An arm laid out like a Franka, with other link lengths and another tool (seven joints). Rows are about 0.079 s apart.
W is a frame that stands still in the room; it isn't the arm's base.
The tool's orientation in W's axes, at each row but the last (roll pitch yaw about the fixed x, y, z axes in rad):
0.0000 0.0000 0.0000
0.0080 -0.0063 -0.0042
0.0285 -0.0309 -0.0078
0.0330 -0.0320 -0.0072
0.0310 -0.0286 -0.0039
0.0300 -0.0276 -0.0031
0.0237 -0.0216 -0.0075
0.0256 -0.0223 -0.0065
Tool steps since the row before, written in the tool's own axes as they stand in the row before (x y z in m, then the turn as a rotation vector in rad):
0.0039 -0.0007 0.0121 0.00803 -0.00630 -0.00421
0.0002 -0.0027 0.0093 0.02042 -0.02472 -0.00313
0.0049 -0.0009 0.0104 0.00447 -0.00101 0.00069
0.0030 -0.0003 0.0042 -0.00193 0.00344 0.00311
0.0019 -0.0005 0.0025 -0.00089 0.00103 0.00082
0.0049 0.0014 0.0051 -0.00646 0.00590 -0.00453
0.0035 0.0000 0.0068 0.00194 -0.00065 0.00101
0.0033 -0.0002 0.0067 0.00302 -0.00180 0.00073
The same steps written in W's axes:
0.0039 -0.0007 0.0121 0.00803 -0.00630 -0.00421
0.0001 -0.0028 0.0093 0.02034 -0.02478 -0.00320
0.0046 -0.0012 0.0105 0.00444 -0.00106 0.00080
0.0029 -0.0005 0.0043 -0.00201 0.00335 0.00316
0.0018 -0.0006 0.0025 -0.00091 0.00101 0.00083
0.0048 0.0012 0.0053 -0.00632 0.00605 -0.00453
0.0034 -0.0002 0.0069 0.00191 -0.00069 0.00104
0.0031 -0.0004 0.0068 0.00299 -0.00184 0.00075

